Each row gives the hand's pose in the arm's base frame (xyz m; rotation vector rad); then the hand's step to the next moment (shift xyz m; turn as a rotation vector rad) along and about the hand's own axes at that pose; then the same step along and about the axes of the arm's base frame.
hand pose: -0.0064 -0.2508 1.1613 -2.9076 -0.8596 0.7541
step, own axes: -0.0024 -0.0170 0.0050 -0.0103 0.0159 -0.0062
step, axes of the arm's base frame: -0.0127 0.0126 -0.0008 0.0033 -0.0181 0.0077
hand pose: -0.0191 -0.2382 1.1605 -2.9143 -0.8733 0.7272
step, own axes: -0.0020 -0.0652 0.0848 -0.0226 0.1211 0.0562
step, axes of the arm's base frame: -0.0722 0.0440 -0.0655 0.0214 -0.1206 -0.0577
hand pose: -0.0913 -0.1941 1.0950 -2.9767 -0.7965 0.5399
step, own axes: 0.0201 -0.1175 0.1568 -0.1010 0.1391 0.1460
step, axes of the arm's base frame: -0.0924 0.1002 -0.1422 -0.0633 -0.1812 -0.1184
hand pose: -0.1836 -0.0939 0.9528 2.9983 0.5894 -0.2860
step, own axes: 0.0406 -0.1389 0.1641 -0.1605 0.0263 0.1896
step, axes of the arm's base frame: -0.0436 0.1258 -0.1736 -0.1677 -0.1036 -0.1535
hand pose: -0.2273 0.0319 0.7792 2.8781 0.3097 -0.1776
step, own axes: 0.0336 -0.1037 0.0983 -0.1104 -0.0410 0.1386
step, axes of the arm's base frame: 0.0002 0.0803 -0.1229 -0.1293 -0.0172 -0.1267
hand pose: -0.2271 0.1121 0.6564 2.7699 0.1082 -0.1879
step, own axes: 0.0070 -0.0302 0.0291 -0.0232 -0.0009 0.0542
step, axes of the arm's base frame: 0.0005 0.0180 -0.0385 -0.0293 -0.0198 -0.0472
